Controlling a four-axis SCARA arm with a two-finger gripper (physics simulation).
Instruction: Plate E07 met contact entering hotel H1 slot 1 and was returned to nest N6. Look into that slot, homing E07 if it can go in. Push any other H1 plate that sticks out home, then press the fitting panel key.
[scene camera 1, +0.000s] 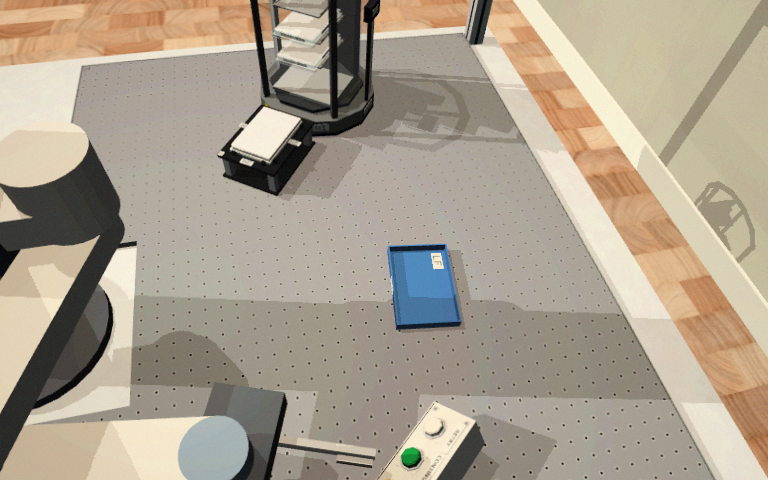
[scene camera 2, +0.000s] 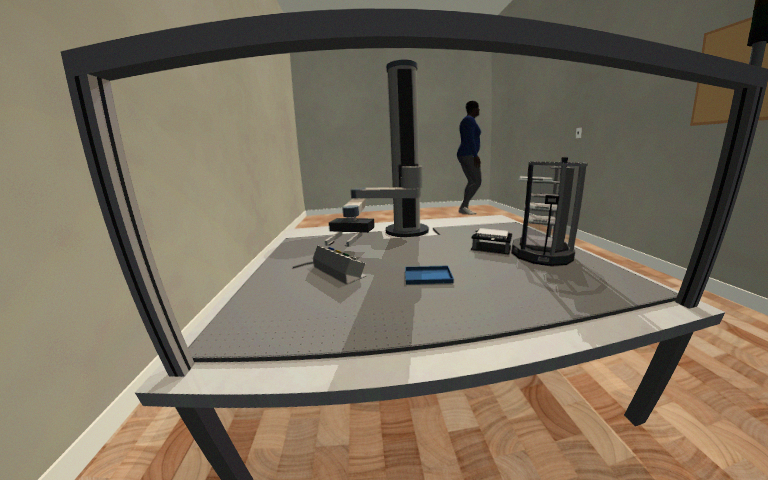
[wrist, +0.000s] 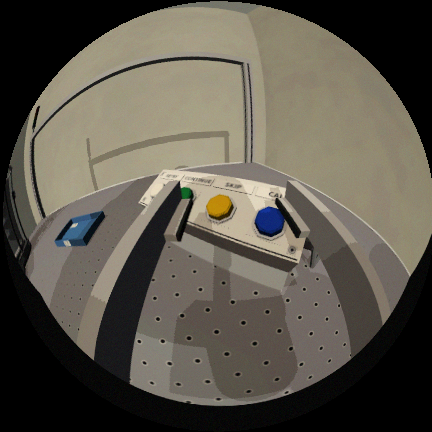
Note:
My gripper holds nothing. Further things: a white plate, a button box and a rack tower.
My gripper is seen too in the wrist view.

